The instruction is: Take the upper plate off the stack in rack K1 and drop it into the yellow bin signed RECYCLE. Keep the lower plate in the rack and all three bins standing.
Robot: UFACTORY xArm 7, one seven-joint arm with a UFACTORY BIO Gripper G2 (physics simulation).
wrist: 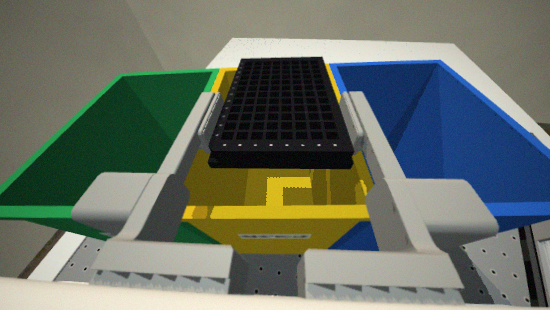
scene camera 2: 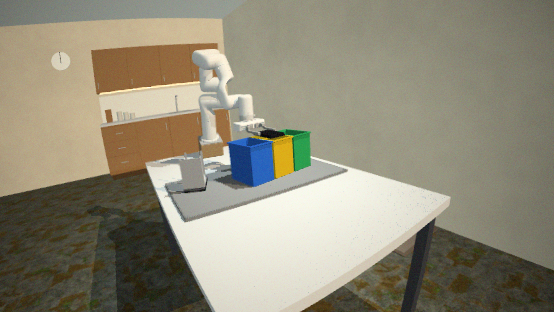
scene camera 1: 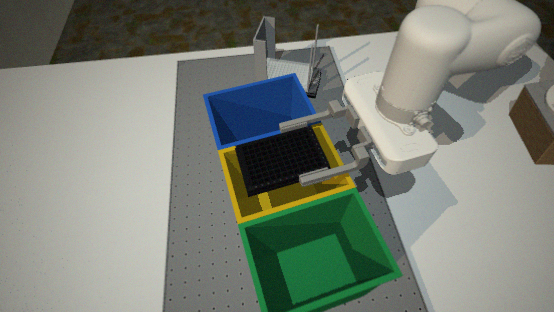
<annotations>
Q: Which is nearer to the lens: the blue bin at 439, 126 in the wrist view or the yellow bin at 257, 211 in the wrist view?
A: The yellow bin.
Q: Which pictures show the blue bin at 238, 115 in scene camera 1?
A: The wrist view, scene camera 2 and scene camera 1: all of them.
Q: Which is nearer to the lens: the yellow bin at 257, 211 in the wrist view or the green bin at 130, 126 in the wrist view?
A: The yellow bin.
</annotations>
